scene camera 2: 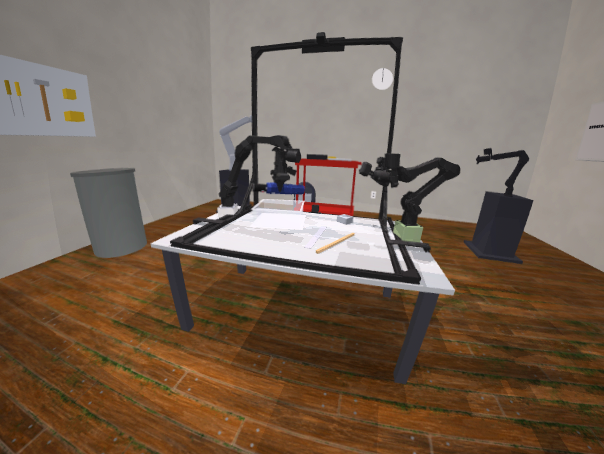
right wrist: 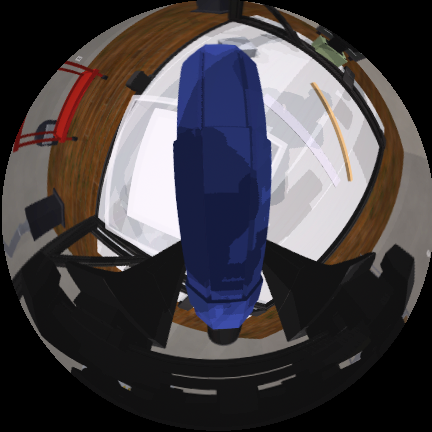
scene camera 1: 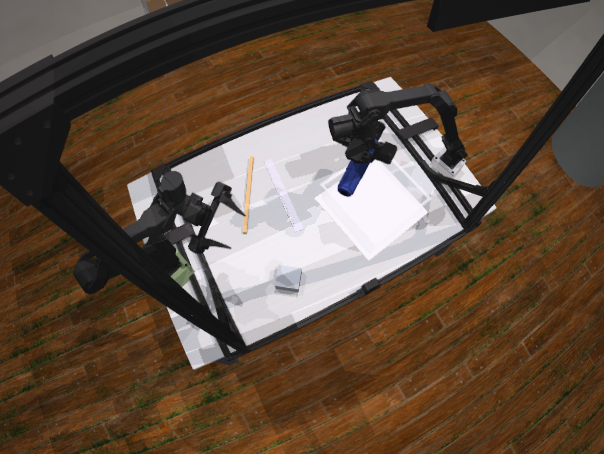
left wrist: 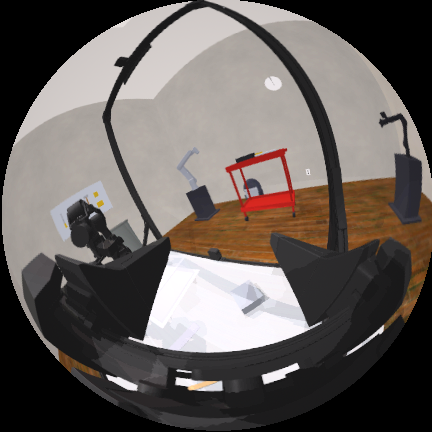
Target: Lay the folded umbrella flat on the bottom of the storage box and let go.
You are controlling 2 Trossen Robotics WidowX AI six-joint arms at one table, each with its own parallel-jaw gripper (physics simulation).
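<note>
The blue folded umbrella hangs roughly level in my right gripper, which is shut on it. In the right wrist view its black end points toward the gripper's palm side. The translucent storage box with a white bottom stands on the table. The umbrella is above the box's height; in scene camera 1 it overlaps the box's upper left part. The fingers are partly hidden by the wrist there. My left gripper is open and empty, well away from the box.
An orange stick and a pale translucent strip lie between the left gripper and the box. A grey block sits near the table's lower edge in scene camera 1. Black rails border the table.
</note>
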